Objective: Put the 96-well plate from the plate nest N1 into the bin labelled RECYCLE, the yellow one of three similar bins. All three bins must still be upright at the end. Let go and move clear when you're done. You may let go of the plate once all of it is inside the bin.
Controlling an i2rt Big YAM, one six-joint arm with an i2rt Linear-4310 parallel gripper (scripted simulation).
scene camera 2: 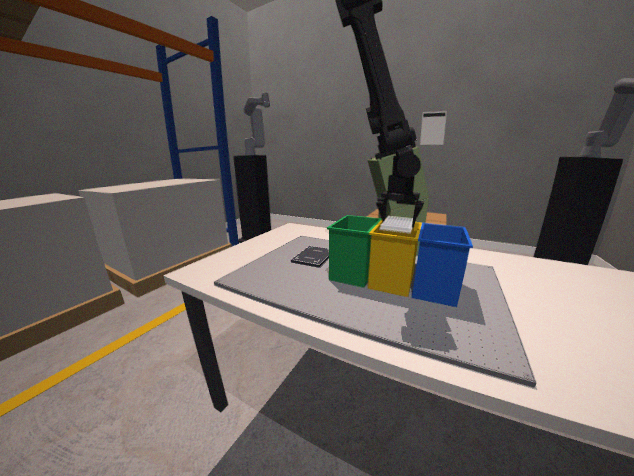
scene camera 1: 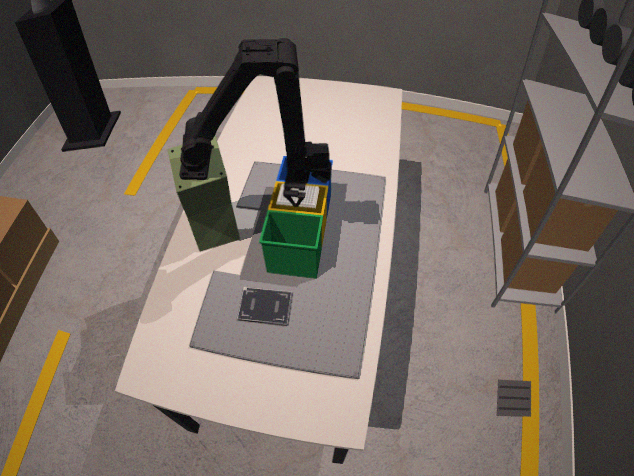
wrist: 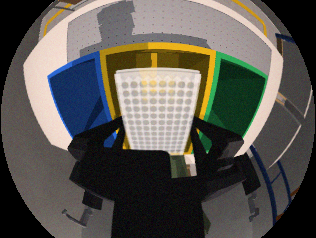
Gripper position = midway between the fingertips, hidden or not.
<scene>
In view: my gripper (wrist: 157,119), a 96-well plate (wrist: 168,128), a green bin (scene camera 1: 291,242), a yellow bin (scene camera 2: 392,255) and a blue bin (scene camera 2: 443,252).
The green bin also shows in scene camera 2 (scene camera 2: 349,250) and in the wrist view (wrist: 239,92). The yellow bin is seen too in scene camera 1 (scene camera 1: 321,207) and in the wrist view (wrist: 116,58). The blue bin shows as well in the wrist view (wrist: 76,94).
</scene>
